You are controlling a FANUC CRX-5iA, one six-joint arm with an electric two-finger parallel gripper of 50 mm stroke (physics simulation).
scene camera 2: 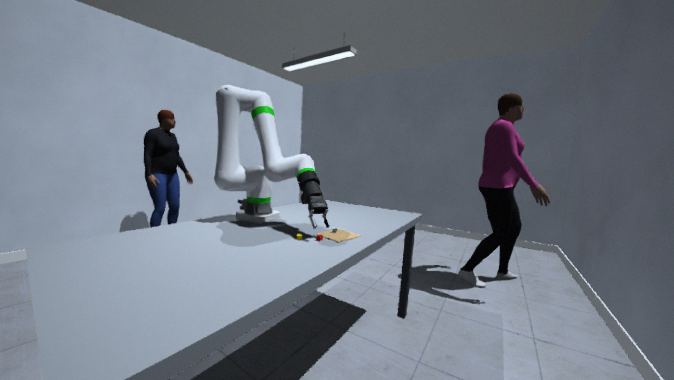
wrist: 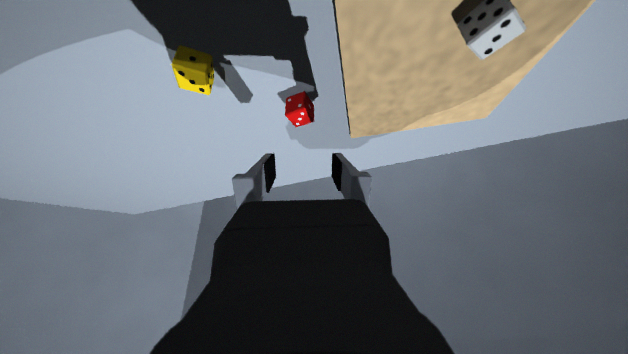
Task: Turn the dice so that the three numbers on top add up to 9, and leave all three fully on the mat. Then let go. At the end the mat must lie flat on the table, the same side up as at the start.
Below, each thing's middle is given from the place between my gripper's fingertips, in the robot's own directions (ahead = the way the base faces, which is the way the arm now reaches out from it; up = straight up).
My gripper is now 5 cm above the red die [wrist: 299, 109] and 1 cm past it. Also, from my hand: tan mat [wrist: 401, 72]: 11 cm to the left, 6 cm below; then yellow die [wrist: 193, 69]: 8 cm behind, 5 cm to the right, 5 cm below.
